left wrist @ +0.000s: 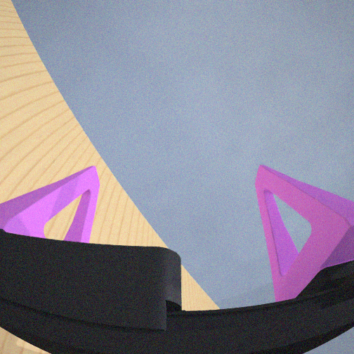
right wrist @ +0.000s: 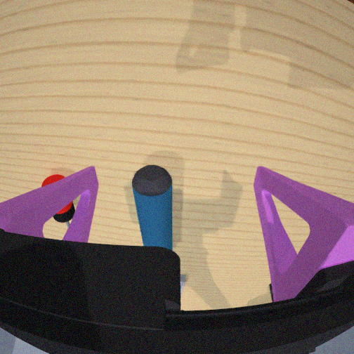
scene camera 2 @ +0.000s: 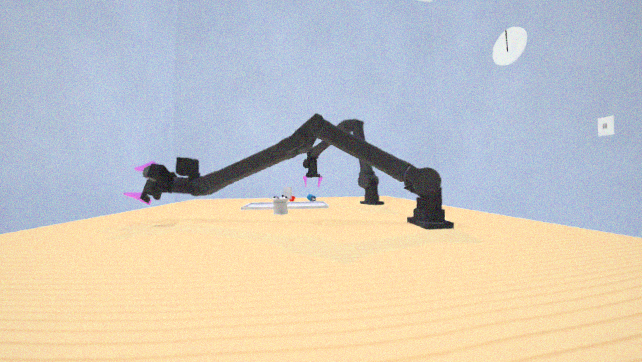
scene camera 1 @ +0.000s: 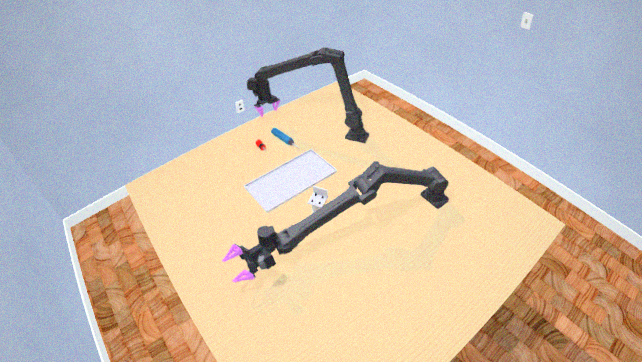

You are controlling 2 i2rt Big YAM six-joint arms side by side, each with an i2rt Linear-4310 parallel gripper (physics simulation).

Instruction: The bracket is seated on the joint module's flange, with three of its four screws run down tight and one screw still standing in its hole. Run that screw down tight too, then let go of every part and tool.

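Places are measured from the left arm's base along level axes (x ahead, y left, z up), in metres.
Pixels of known places: left gripper, between the fingertips: (scene camera 2: 129, 181) (scene camera 1: 228, 271); right gripper, between the fingertips: (scene camera 2: 312, 187) (scene camera 1: 269, 114); left arm's base, origin of its link: (scene camera 2: 428, 224) (scene camera 1: 434, 197); right arm's base, origin of its link: (scene camera 2: 371, 203) (scene camera 1: 357, 136).
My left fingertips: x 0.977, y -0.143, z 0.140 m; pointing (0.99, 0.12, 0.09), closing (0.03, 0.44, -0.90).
Note:
Ahead of a thing's pixels: the offset from my left fingertips to its top centre.
The white bracket (scene camera 1: 317, 199) (scene camera 2: 287, 191) sits on the pale joint module @(dx -0.505, dy -0.146, dz -0.076 m) (scene camera 2: 280, 207), with dark screw heads on its plate; which one stands proud is too small to tell. A blue screwdriver @(dx -0.649, dy -0.665, dz -0.099 m) (scene camera 1: 282, 135) (scene camera 2: 311, 197) (right wrist: 157, 215) lies on the table behind the tray. A short red screwdriver @(dx -0.514, dy -0.692, dz -0.106 m) (scene camera 1: 260, 144) (scene camera 2: 292, 199) (right wrist: 53, 182) lies beside it. My right gripper (scene camera 1: 268, 112) (scene camera 2: 313, 185) (right wrist: 175, 174) is open, pointing down above the blue handle's end, apart from it. My left gripper (scene camera 1: 228, 270) (scene camera 2: 130, 182) (left wrist: 177, 174) is open and empty, raised over the table's left part, far from the bracket.
A shallow pale tray @(dx -0.508, dy -0.389, dz -0.124 m) (scene camera 1: 290, 180) (scene camera 2: 300, 205) lies between the screwdrivers and the bracket. In scene camera 1 my left forearm (scene camera 1: 320, 217) passes close in front of the joint module. The table edge shows in the left wrist view.

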